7 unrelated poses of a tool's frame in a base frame.
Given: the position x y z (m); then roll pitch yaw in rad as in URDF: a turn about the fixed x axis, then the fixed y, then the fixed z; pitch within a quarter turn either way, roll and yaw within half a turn.
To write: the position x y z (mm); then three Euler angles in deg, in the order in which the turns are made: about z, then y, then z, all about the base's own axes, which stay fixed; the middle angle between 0 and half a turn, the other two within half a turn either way. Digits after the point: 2 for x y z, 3 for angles.
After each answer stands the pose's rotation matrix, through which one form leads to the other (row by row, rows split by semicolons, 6 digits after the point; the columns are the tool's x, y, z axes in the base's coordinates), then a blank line. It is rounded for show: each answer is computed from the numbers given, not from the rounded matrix.
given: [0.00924, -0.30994, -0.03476, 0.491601, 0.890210, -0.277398]
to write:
[9.24, -309.94, -34.76, 20.916, 56.308, -50.458]
0.605193 0.594269 0.529704; -0.172322 0.747408 -0.641628; -0.777204 0.297029 0.554732

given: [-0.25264, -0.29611, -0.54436, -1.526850, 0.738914, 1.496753]
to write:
[-252.64, -296.11, -544.36, -47.636, 88.139, 174.061]
0.054683 -0.093585 -0.994108; 0.737175 -0.667742 0.103411; -0.673486 -0.738487 0.032475

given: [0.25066, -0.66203, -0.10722, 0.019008, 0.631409, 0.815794]
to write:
[250.66, -662.03, -107.22, 1.489, 36.191, 44.897]
0.553164 -0.720450 0.418284; 0.587857 0.693337 0.416782; -0.590283 0.015342 0.807051

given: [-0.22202, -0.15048, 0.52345, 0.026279, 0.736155, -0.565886]
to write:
[-222.02, -150.48, 523.45, 1.661, 42.200, -34.665]
0.625535 0.550871 0.552491; -0.397327 0.834363 -0.382059; -0.671444 0.019472 0.740800

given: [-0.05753, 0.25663, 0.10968, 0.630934, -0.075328, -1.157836]
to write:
[-57.53, 256.63, 109.68, 97.291, 36.372, -162.221]
0.400184 0.721782 -0.564698; -0.913339 0.364721 -0.181080; 0.075257 0.588226 0.805187

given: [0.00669, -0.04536, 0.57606, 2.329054, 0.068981, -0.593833]
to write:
[6.69, -45.36, 576.06, 84.564, 133.316, -127.759]
0.826831 -0.343298 -0.445530; -0.558211 -0.597933 -0.575218; -0.068926 0.724309 -0.686022

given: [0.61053, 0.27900, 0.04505, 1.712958, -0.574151, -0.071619]
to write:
[610.53, 279.00, 45.05, 123.162, 96.832, -89.658]
0.837501 -0.546403 0.005918; -0.060084 -0.102848 -0.992881; 0.543122 0.831183 -0.118965

